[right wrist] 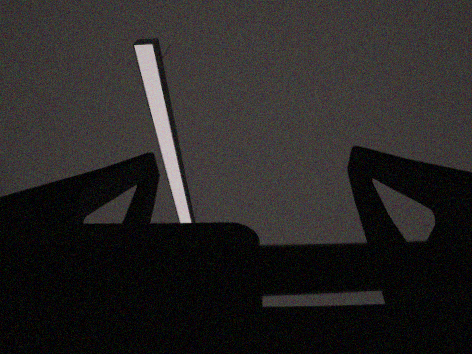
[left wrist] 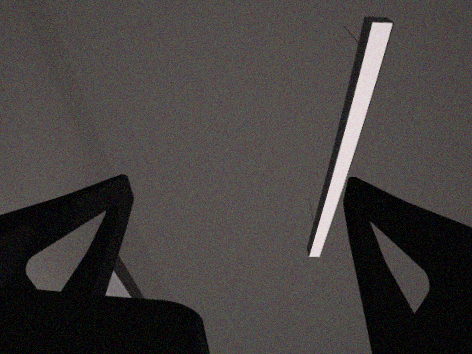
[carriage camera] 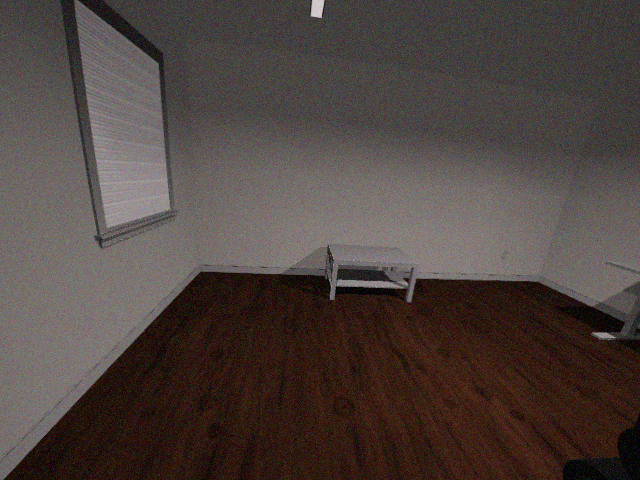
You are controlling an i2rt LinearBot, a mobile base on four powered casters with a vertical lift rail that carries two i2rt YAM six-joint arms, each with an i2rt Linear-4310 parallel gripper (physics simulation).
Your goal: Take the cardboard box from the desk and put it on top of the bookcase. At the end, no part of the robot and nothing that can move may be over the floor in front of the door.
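Places are measured from the left arm's base along level axes (x ahead, y left, z up), in millimetres.
Pixels of known places: left gripper, fingertip midpoint: [left wrist: 235,188]; right gripper, fingertip midpoint: [right wrist: 251,160].
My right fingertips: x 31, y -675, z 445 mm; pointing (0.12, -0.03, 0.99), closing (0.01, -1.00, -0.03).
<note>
Behind a point stands the place of what it marks.
The cardboard box, the bookcase and the door do not show in the current views. At the right edge of the carriage view, part of what looks like the desk [carriage camera: 604,335] {x 1527, y -3236, z -829 mm} shows: a pale foot, a leg and a thin edge of the top. My left gripper [left wrist: 235,188] {x 39, y -3, z 439 mm} is open and empty, with the ceiling behind its fingers. My right gripper [right wrist: 251,160] {x 31, y -675, z 445 mm} is open and empty, also against the ceiling. Neither gripper is near any furniture in its wrist view.
A low white table [carriage camera: 367,253] {x 2334, y -1065, z -404 mm} with a lower shelf stands by the far wall. A window [carriage camera: 126,134] {x 1599, y 866, z 568 mm} is in the left wall. Dark wooden floor [carriage camera: 310,372] {x 1130, y -433, z -853 mm} stretches in front. A dark part of my right arm shows at the lower right. A ceiling lamp [left wrist: 350,135] {x 574, y -356, z 1224 mm} [right wrist: 165,135] {x 523, y -366, z 1223 mm} hangs overhead.
</note>
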